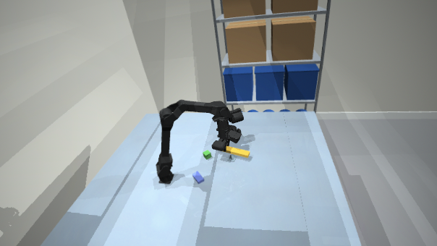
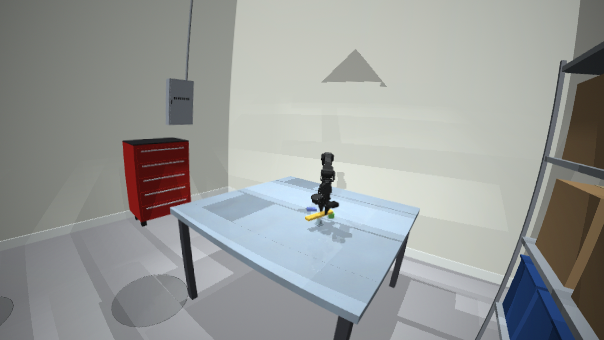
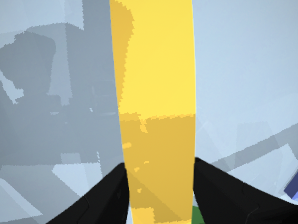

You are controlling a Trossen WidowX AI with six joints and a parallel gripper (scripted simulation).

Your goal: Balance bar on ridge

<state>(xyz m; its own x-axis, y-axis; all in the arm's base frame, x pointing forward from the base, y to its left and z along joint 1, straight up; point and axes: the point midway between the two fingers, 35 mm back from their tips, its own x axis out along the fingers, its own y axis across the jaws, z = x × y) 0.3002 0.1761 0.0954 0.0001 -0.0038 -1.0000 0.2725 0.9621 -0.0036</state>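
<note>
The yellow bar is 3 cm ahead of my gripper tip and 1 cm to the right of it. Also, from my gripper tip: green cube 11 cm behind, 4 cm below; then flat blue block 13 cm behind, 16 cm to the right, 5 cm below.
</note>
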